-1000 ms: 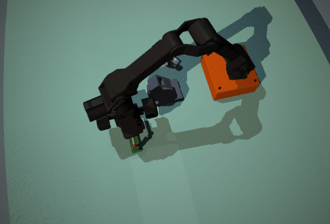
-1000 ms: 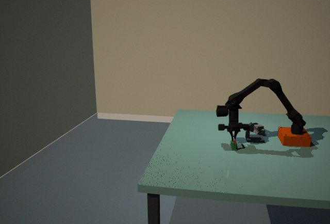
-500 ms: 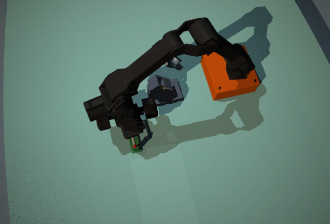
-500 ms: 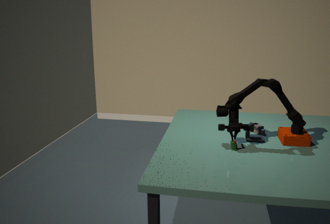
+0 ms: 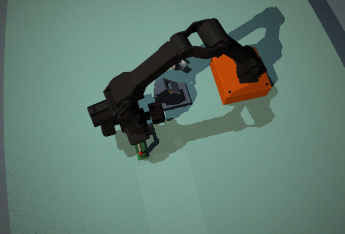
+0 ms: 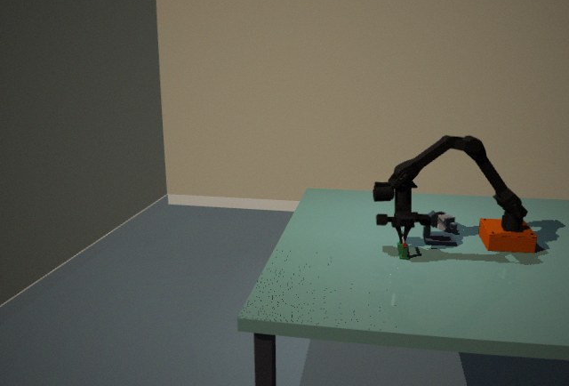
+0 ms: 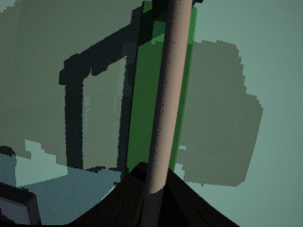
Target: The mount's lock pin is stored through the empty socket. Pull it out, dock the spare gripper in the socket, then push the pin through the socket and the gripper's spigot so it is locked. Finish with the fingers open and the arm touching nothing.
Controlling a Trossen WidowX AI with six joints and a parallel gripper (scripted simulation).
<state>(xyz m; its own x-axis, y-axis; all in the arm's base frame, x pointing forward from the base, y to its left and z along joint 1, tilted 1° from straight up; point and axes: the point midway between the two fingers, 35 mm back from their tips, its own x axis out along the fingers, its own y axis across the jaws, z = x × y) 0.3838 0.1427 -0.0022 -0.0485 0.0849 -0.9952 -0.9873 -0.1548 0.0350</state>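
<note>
My gripper tip is 2 cm to the right of the green cradle. The rest, counted from my gripper tip: spare gripper: 25 cm to the right, 15 cm behind, 1 cm above; grey mount: 11 cm to the right, 11 cm behind, 3 cm above.
</note>
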